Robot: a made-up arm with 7 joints. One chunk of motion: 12 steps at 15 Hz.
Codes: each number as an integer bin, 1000 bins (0 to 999) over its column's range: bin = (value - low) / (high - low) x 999, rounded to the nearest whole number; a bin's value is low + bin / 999 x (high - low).
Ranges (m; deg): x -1.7..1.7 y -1.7..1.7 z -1.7..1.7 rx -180..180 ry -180..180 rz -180..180
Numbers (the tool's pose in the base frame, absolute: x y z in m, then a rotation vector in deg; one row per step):
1: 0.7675 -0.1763 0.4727 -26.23 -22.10 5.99
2: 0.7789 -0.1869 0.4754 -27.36 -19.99 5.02
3: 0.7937 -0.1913 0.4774 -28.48 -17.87 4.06
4: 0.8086 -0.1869 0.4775 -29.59 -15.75 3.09
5: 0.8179 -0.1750 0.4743 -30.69 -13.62 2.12
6: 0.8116 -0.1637 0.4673 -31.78 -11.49 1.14
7: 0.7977 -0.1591 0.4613 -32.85 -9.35 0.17
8: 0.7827 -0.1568 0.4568 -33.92 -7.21 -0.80
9: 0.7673 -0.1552 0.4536 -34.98 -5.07 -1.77
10: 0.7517 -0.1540 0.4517 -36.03 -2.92 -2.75
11: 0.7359 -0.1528 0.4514 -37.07 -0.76 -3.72
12: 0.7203 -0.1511 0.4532 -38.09 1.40 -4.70
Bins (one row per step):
1: 725 448 638 427 438 516
2: 728 445 639 424 444 513
3: 733 443 640 420 450 511
4: 737 445 640 417 456 508
5: 740 448 639 414 462 505
6: 738 451 637 411 468 503
7: 734 453 635 408 474 500
8: 729 453 634 405 479 497
9: 725 454 633 402 485 495
10: 720 454 632 400 491 492
11: 716 455 632 397 497 489
12: 711 455 633 394 503 486

